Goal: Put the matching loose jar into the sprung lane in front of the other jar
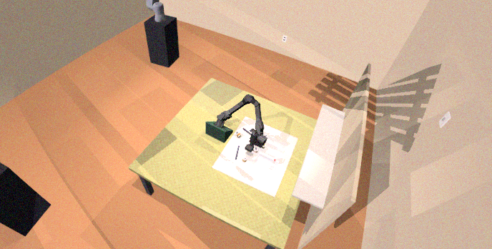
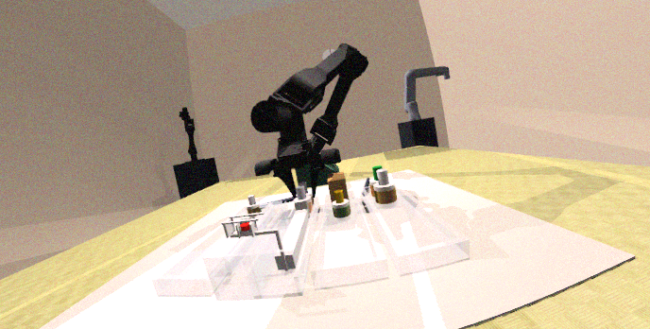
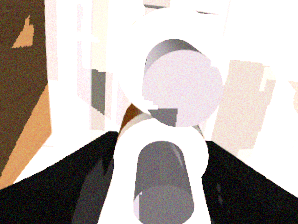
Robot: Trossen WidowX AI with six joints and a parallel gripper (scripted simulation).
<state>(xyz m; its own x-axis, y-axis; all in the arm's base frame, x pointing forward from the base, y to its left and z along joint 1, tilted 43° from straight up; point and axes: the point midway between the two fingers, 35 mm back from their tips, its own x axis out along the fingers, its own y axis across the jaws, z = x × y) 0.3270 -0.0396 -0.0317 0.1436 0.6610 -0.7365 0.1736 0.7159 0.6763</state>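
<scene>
Now: gripper tip 3 cm short of the brown box, 7 cm to the right of it and 1 cm below it. The rest, counted from my gripper tip: red block: 21 cm ahead, 7 cm to the right, 4 cm above.
</scene>
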